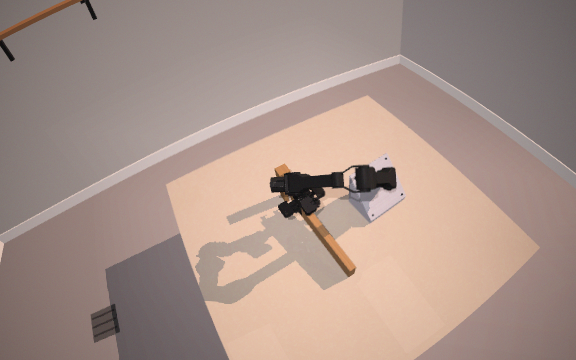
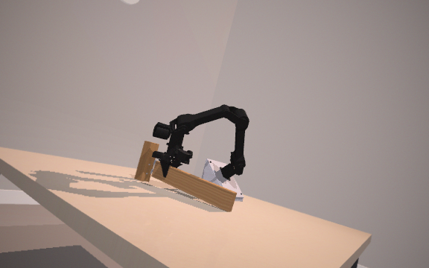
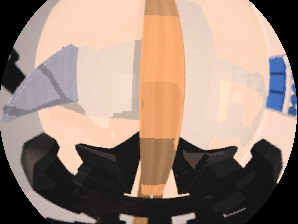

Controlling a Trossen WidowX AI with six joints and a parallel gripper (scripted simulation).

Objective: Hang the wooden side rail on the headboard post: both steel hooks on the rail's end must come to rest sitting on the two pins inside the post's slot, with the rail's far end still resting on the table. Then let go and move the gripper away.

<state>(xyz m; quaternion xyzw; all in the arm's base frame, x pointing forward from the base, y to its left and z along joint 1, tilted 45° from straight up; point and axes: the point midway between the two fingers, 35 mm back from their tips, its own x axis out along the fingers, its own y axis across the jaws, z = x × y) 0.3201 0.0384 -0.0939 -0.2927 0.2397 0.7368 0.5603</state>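
My gripper tip is 14 cm to the left of the headboard post, 4 cm below it and 2 cm short of it.
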